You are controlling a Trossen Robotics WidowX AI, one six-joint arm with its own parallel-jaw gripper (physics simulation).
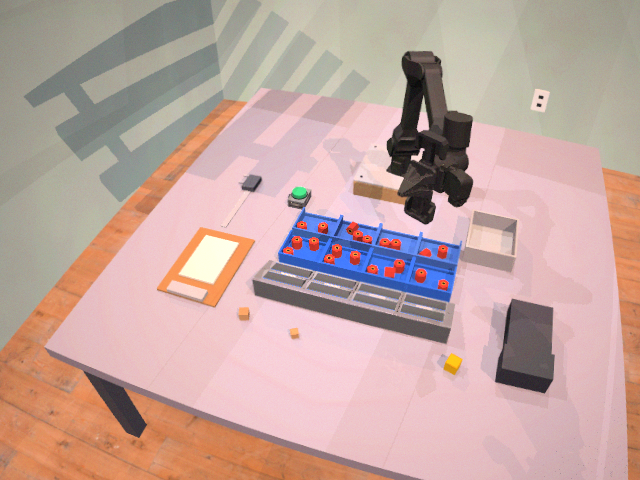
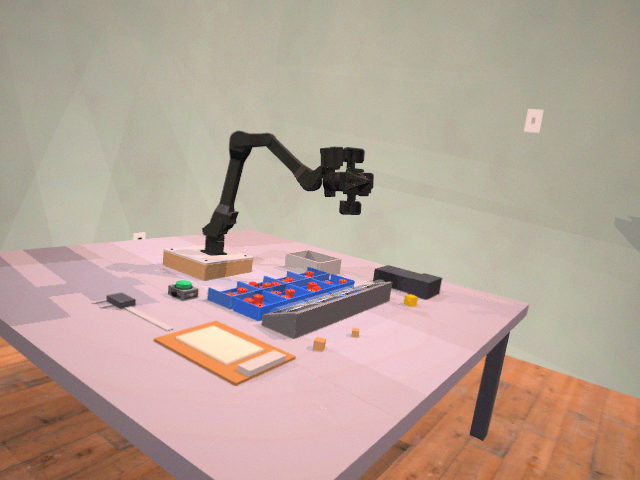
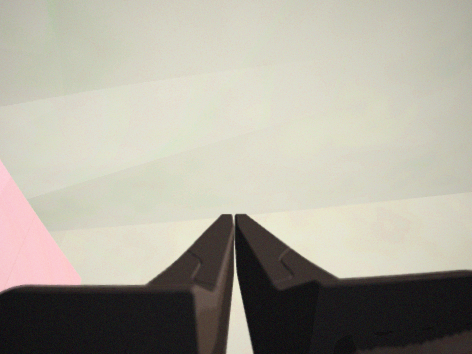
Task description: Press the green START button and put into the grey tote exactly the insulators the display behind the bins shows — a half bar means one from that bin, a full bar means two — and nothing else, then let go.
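My gripper (image 1: 402,192) (image 2: 368,181) (image 3: 233,225) is shut, its fingertips together with nothing between them. It is high above the table, behind the bins. The green START button (image 1: 299,192) (image 2: 183,284) stands on a small grey base left of the bins. The blue bins (image 1: 361,274) (image 2: 248,308) form two rows of four compartments with several red insulators (image 1: 355,257) (image 2: 289,293), some upright, some on their sides. The grey tote (image 1: 488,259) (image 2: 305,264) is right of the bins; its visible inside shows no insulator. The dark grey display (image 1: 351,310) (image 2: 341,314) has four windows; its bars are unreadable.
A black block (image 1: 527,335) (image 2: 408,281) and a yellow cube (image 1: 452,363) (image 2: 410,300) lie at the right. Two small orange cubes lie near the display. An orange clipboard (image 1: 225,268) (image 2: 170,341) and a dark plug (image 1: 251,182) (image 2: 120,300) lie at the left.
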